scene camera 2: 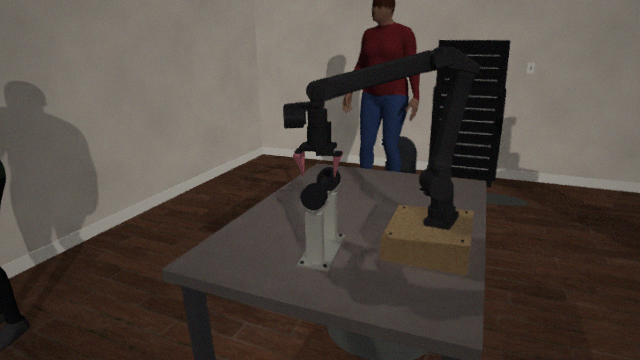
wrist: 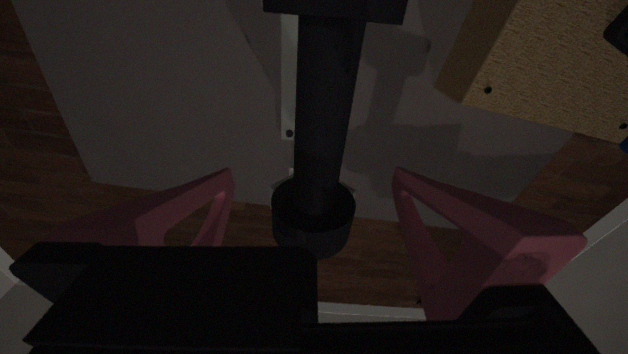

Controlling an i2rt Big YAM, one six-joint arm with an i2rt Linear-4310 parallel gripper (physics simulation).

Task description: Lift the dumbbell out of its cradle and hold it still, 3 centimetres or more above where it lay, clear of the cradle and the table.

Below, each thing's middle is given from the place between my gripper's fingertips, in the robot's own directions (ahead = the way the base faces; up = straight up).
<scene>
The black dumbbell (scene camera 2: 313, 197) lies 1 cm to the right of my hand and 4 cm below it. From my hand the other things lie so: pale cradle (scene camera 2: 322, 241) 1 cm to the right, 16 cm below.
</scene>
